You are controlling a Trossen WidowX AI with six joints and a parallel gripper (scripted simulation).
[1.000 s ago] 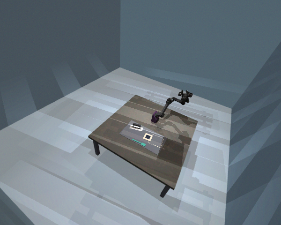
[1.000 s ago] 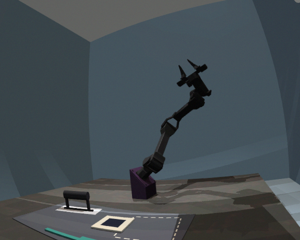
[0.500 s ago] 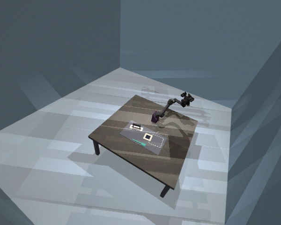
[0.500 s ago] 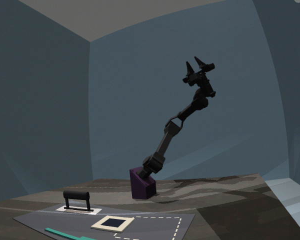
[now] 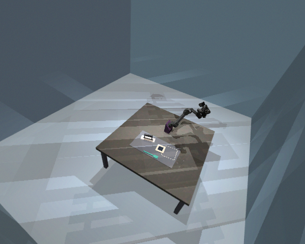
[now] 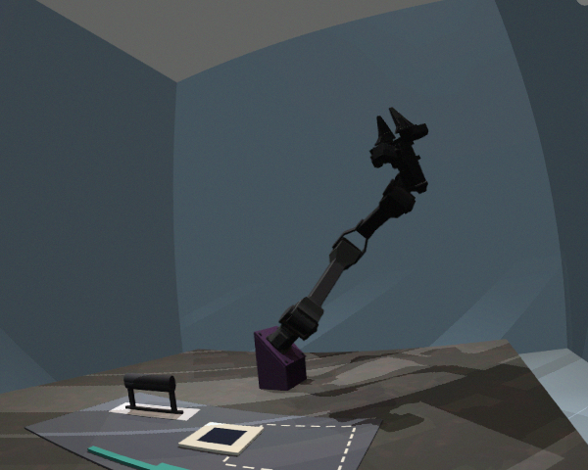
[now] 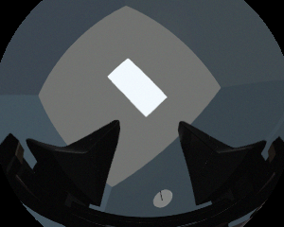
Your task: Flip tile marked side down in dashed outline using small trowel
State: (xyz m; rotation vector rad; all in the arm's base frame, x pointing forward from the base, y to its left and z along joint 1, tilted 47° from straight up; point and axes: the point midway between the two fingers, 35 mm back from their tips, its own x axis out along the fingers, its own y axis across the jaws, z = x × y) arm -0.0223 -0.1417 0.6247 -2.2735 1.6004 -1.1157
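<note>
Now: the trowel 640 mm below my gripper tip, 510 mm to the right of it and 280 mm ahead of it. Round my gripper tip: grey mat: 700 mm below, 370 mm to the right, 360 mm ahead; tile: 680 mm below, 350 mm ahead, 310 mm to the right; teal-green flat tool: 680 mm below, 500 mm ahead, 360 mm to the right.
</note>
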